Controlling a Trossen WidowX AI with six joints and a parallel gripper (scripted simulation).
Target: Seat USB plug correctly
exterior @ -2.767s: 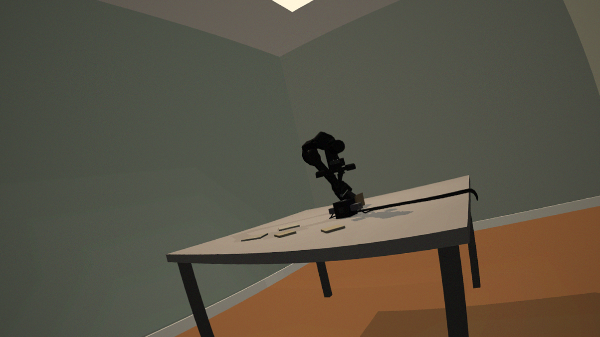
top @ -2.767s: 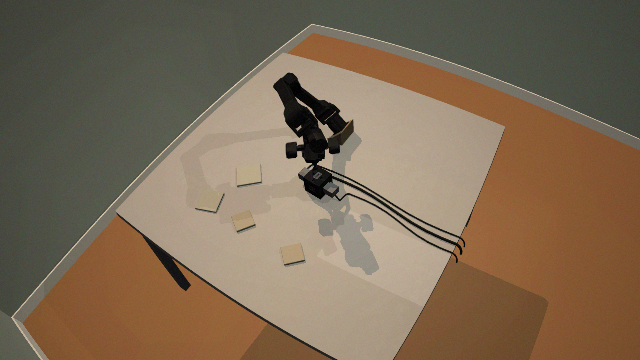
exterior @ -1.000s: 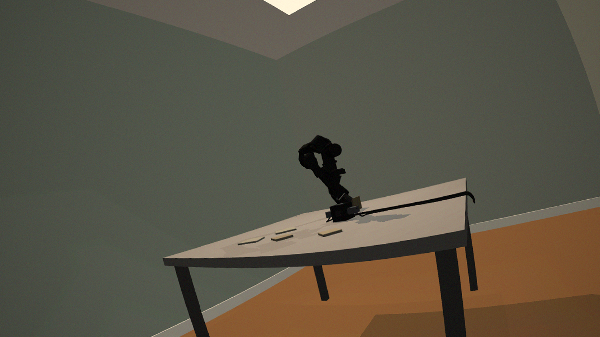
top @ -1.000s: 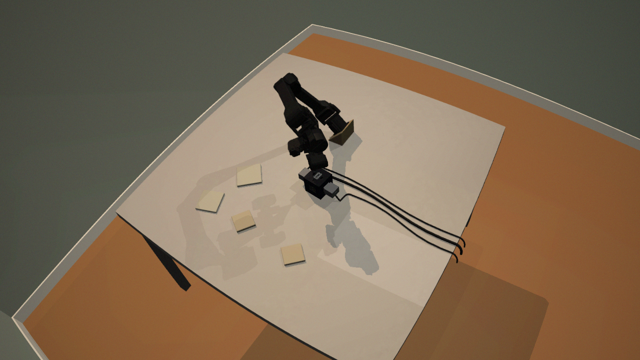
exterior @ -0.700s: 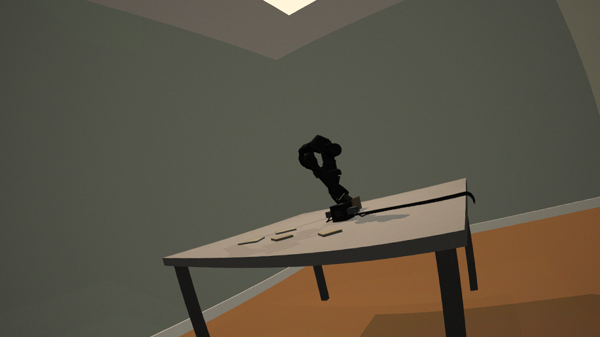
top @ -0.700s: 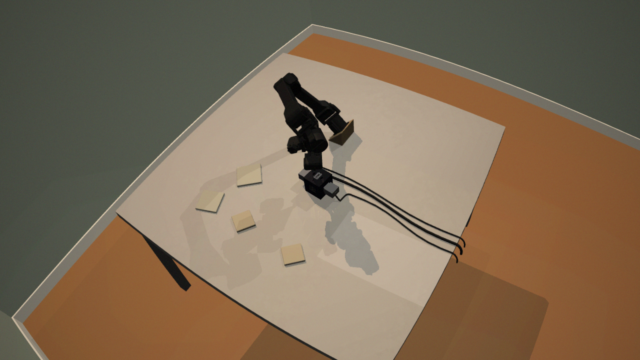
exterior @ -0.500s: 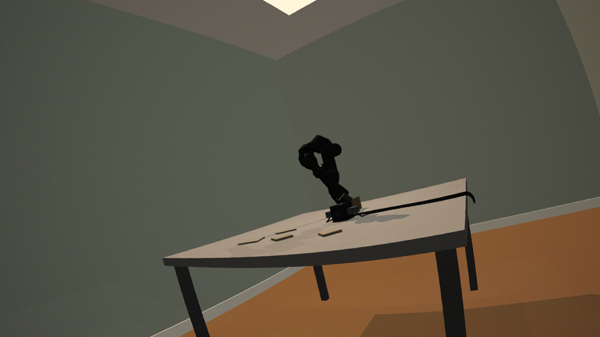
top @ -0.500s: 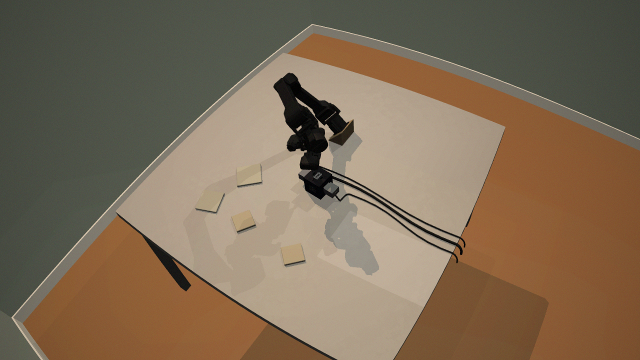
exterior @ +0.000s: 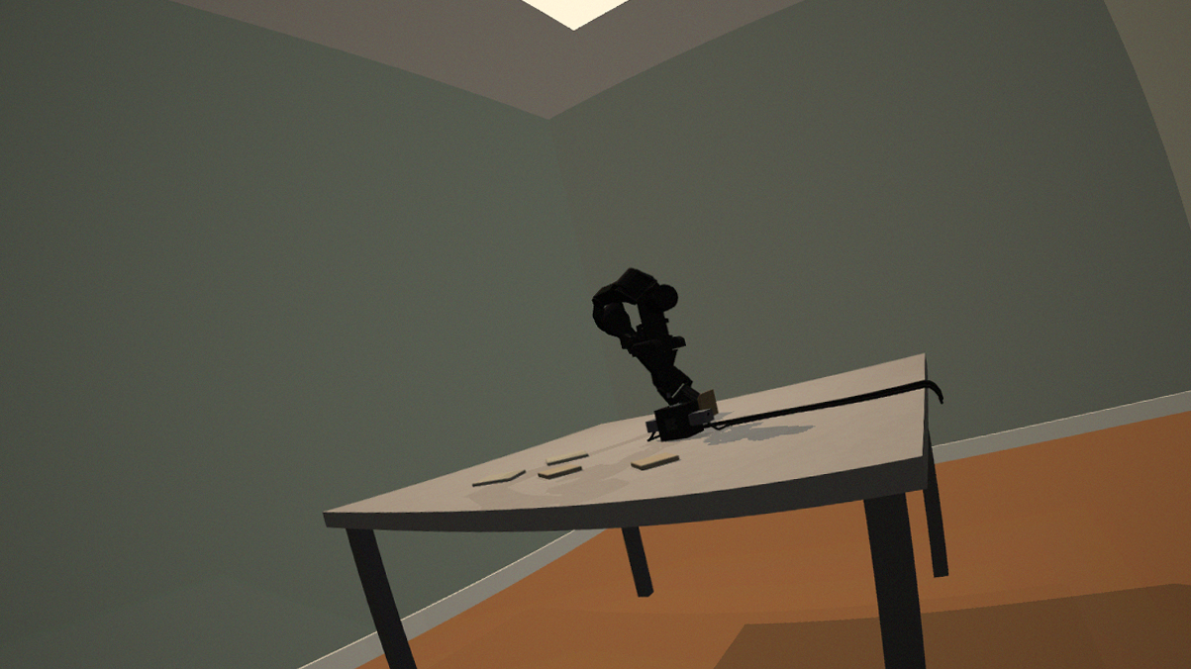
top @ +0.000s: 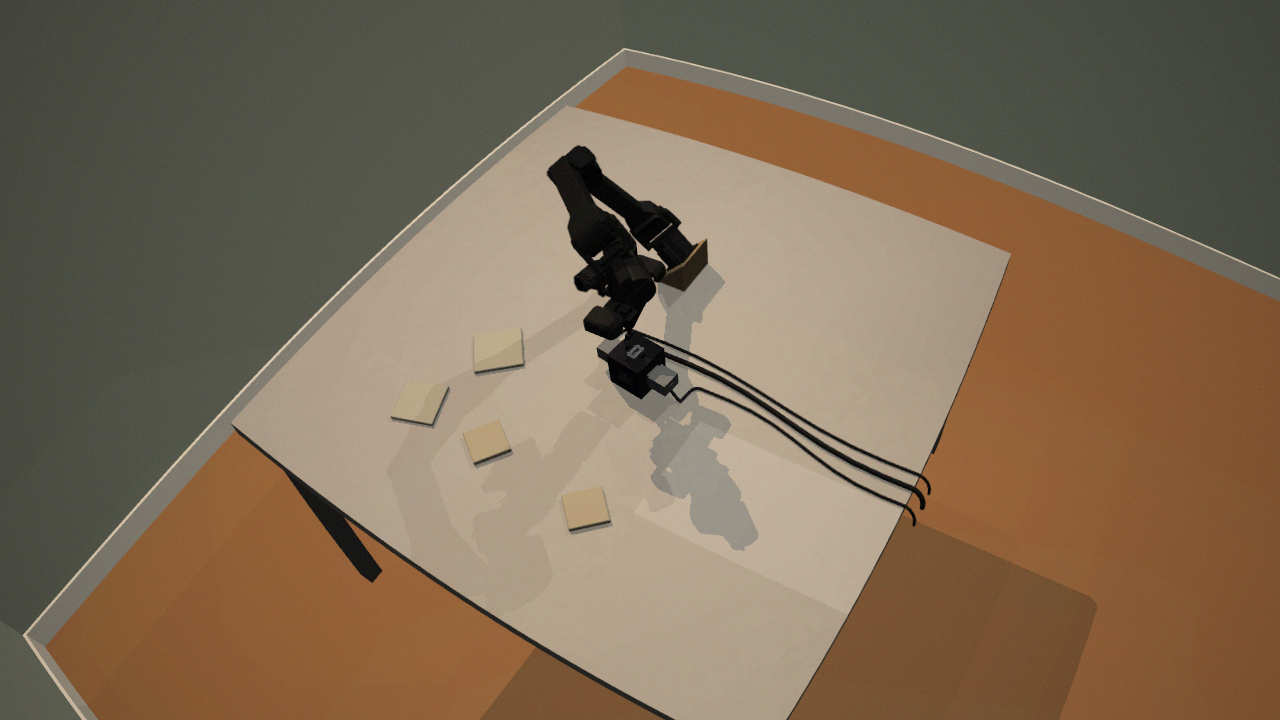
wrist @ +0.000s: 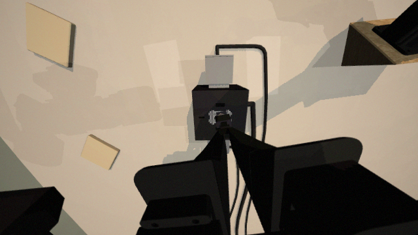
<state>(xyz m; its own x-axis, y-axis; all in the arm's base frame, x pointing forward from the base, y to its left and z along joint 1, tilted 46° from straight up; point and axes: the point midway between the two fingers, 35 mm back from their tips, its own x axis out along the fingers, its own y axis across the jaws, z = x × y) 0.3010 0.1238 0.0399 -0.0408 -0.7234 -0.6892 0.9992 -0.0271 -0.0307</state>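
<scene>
Right now the dark USB plug is 20 mm below my gripper tip. The rest, counted from my gripper tip: socket (10 mm to the left, 70 mm below).
</scene>
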